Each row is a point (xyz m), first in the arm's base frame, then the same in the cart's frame.
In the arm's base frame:
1: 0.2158 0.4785 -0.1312
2: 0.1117 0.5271 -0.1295
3: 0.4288 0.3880 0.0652
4: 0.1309 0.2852 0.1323
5: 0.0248 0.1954 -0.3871
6: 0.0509 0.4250 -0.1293
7: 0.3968 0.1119 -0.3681
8: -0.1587 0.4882 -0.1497
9: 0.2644 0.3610 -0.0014
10: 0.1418 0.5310 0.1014
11: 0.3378 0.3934 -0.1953
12: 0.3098 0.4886 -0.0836
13: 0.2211 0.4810 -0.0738
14: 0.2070 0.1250 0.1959
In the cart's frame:
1: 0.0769 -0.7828 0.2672
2: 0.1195 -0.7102 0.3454
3: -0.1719 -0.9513 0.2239
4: -0.2289 -0.6446 0.3044
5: 0.1742 -0.4689 -0.0050
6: 0.0764 -0.6117 0.2949
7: 0.0484 -0.7692 -0.2042
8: 0.1638 -0.4486 0.4137
9: -0.1016 -0.7865 0.2331
10: -0.0756 -0.7575 0.4633
11: 0.0636 -0.8509 0.1208
12: 0.0259 -0.8755 0.2633
13: 0.0295 -0.7933 0.2985
14: -0.3797 -0.6493 0.1915

